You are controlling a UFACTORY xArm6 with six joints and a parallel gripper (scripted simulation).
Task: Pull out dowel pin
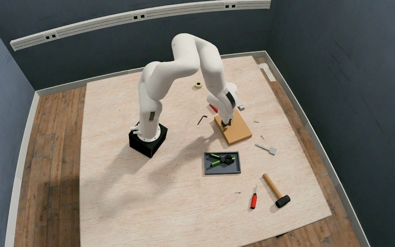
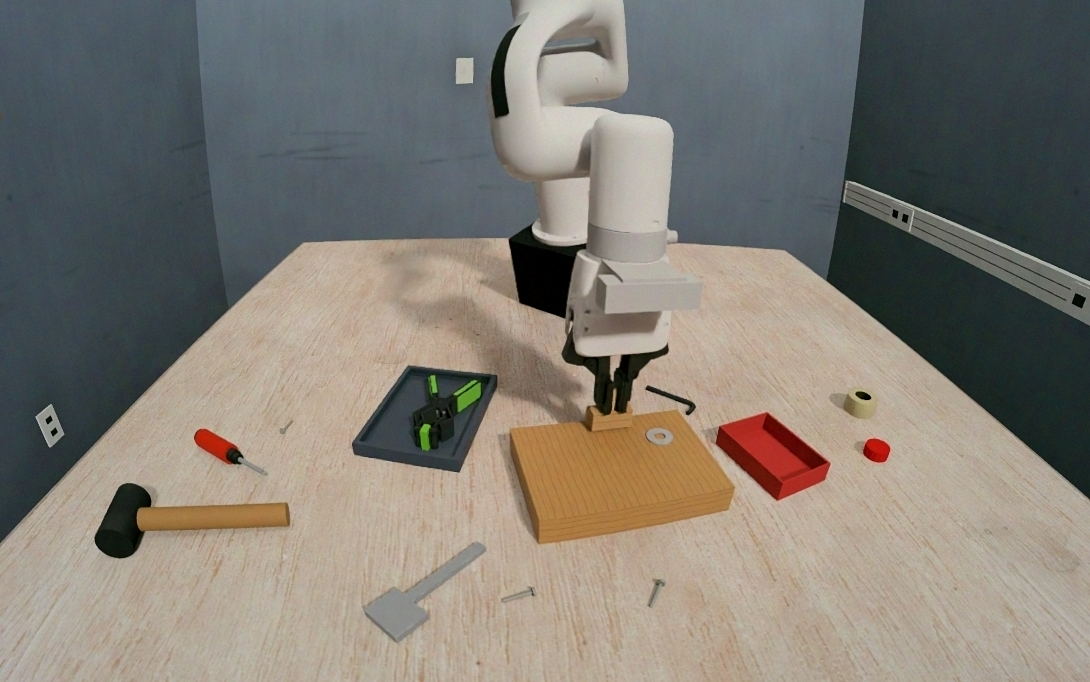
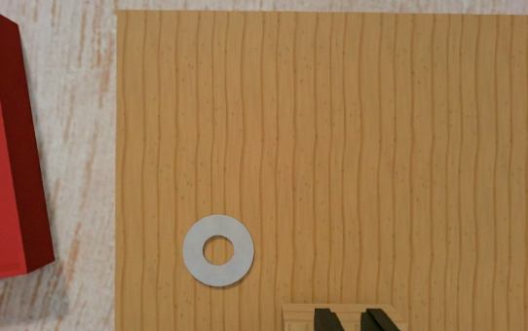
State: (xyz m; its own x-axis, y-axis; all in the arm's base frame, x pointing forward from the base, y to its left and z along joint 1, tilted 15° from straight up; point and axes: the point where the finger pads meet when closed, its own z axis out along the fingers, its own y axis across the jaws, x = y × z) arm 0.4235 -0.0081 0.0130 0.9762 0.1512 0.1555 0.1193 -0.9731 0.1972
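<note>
Right now my hand is 20 mm above the dowel pin. From my hand the other things lie so: small wooden block (30 mm below); then hex key (120 mm to the left, 90 mm behind, 80 mm below); then washer (50 mm to the left, 50 mm below, 20 mm ahead).
</note>
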